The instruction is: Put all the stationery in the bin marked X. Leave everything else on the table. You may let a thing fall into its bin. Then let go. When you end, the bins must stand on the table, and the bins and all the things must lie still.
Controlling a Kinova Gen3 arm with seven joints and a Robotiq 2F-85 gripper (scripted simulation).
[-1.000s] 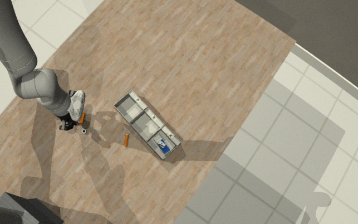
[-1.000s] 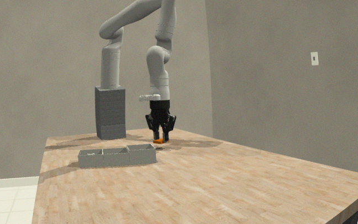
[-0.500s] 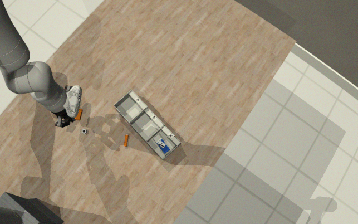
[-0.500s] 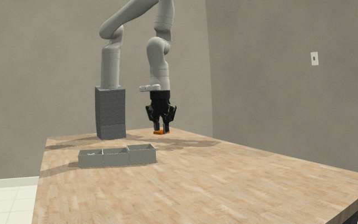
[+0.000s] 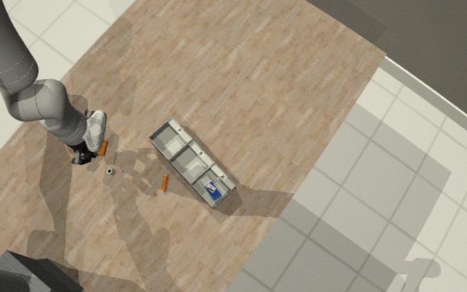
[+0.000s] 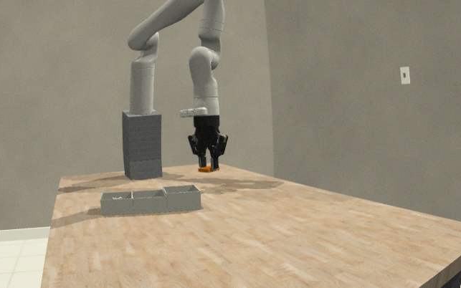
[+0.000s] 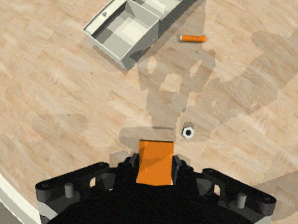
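The blue flat thing lies 300 mm to the right of my hand, 90 mm ahead of it and 70 mm below it. The rest, counted from my hand: orange stick: 190 mm to the right, 80 mm below, 30 mm ahead; then flat orange block: 20 mm below; then black ring-like part: 80 mm below, 50 mm to the right, 30 mm behind.
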